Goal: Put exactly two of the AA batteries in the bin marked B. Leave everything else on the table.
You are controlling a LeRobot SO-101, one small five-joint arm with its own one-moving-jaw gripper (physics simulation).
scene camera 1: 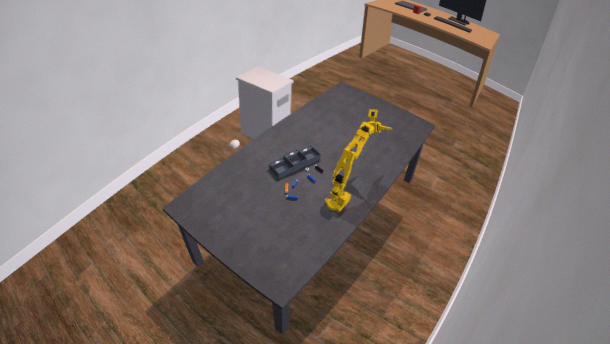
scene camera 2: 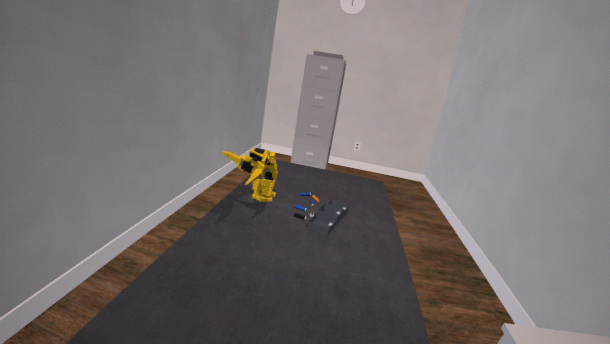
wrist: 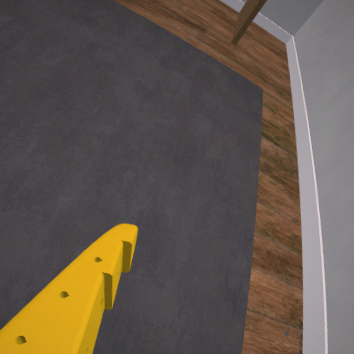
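Pixels of known places: hand, tool point: [scene camera 1: 376, 123] [scene camera 2: 245, 183] [wrist: 134, 242]; arm's base, link origin: [scene camera 1: 333, 200] [scene camera 2: 268, 197].
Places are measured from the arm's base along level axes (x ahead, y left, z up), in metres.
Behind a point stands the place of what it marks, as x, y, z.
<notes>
My gripper [scene camera 1: 385, 128] [scene camera 2: 235, 168] is fully open and empty, raised over the table's far part, away from the batteries; one notched jaw [wrist: 95, 285] @[0.029, -0.364, 0.226] shows in the wrist view. Several battery-like cylinders lie between the arm base and the dark tray: a blue one [scene camera 1: 311, 178] @[0.154, -0.039, 0.011] [scene camera 2: 300, 207] @[0.156, -0.049, 0.011], a smaller blue one [scene camera 1: 295, 183] @[0.193, 0.033, 0.009] [scene camera 2: 312, 203] @[0.199, 0.021, 0.008], another blue one [scene camera 1: 292, 197] @[0.147, 0.112, 0.011] [scene camera 2: 305, 194] @[0.153, 0.103, 0.007], an orange one [scene camera 1: 286, 188] @[0.203, 0.088, 0.012] [scene camera 2: 316, 198] @[0.209, 0.072, 0.013] and a black one [scene camera 1: 319, 169] @[0.162, -0.114, 0.011] [scene camera 2: 299, 216] @[0.166, -0.126, 0.009]. The three-compartment tray [scene camera 1: 299, 168] @[0.245, -0.063, 0.003] [scene camera 2: 319, 229] @[0.255, -0.201, 0.015] has pale labels, too small to read, so bin B cannot be told.
A small round whitish thing [scene camera 1: 307, 169] @[0.208, -0.079, 0.008] [scene camera 2: 312, 215] @[0.214, -0.088, 0.006] lies beside the tray. The dark table [scene camera 1: 240, 225] @[0.222, 0.379, 0.000] [scene camera 2: 240, 280] @[0.082, -0.536, 0.000] [wrist: 175, 150] @[-0.021, -0.631, 0.000] carries the arm base [scene camera 1: 338, 202] @[-0.038, 0.020, 0.031] [scene camera 2: 263, 192] @[-0.011, -0.048, 0.042]. A white cabinet [scene camera 1: 256, 107] stands beyond the table's long edge.
</notes>
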